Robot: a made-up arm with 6 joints.
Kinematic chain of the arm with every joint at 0, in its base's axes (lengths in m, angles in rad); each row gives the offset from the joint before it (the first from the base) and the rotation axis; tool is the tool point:
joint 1: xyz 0 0 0.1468 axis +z
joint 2: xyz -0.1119 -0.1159 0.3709 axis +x
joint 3: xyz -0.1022 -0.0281 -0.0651 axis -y
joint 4: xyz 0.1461 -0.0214 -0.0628 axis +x
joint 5: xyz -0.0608 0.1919 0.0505 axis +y
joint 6: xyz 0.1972 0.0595 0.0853 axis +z
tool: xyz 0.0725 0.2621 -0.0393
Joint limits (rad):
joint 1: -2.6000..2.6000
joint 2: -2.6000..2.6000
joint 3: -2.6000..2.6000
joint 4: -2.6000..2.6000
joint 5: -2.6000..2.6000
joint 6: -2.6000..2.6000
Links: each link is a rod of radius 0.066 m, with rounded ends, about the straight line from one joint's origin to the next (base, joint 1, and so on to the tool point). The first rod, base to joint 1, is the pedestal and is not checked.
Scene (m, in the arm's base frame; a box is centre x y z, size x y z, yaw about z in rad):
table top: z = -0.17
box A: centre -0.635 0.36 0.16 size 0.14 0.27 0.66 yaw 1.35
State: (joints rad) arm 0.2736 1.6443 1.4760 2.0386 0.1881 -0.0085
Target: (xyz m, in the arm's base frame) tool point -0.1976 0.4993 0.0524
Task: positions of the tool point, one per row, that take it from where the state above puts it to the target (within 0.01 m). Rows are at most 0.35 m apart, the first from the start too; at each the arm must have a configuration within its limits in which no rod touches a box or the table.
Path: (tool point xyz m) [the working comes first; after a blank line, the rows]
Joints at the target: -0.9127 2.4164 1.8787 2.3526 -0.1347 0.1082
Straight joint move there: touches box A.

1: -0.5195 -0.2507 0.0550
2: -0.4469 0.0661 -0.0065
3: -0.2275 0.2878 -0.0037
4: 0.0505 0.3504 0.0574
5: 0.2846 0.2609 0.1608
6: 0.1730 0.3409 0.0553
7: 0.0216 0.4404 0.0021
8: -0.1071 0.5439 0.0190
9: -0.1512 0.6209 0.0674
10: -0.2288 0.5589 0.0567
11: -0.1976 0.4993 0.0524

